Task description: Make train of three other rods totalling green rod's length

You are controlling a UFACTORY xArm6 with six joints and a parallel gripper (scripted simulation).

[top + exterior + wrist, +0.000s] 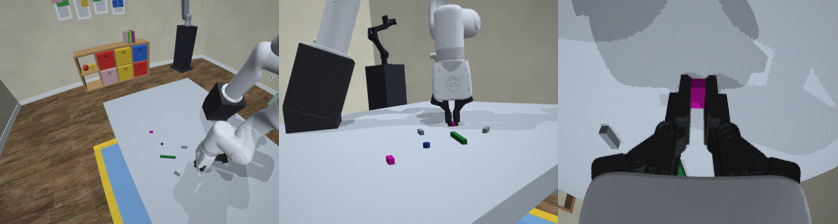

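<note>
The green rod lies 9 cm ahead of my hand, 12 cm to the right of it and 2 cm below it. From my hand the other things lie so: blue rod: 7 cm ahead, 20 cm to the right, 2 cm below.
</note>
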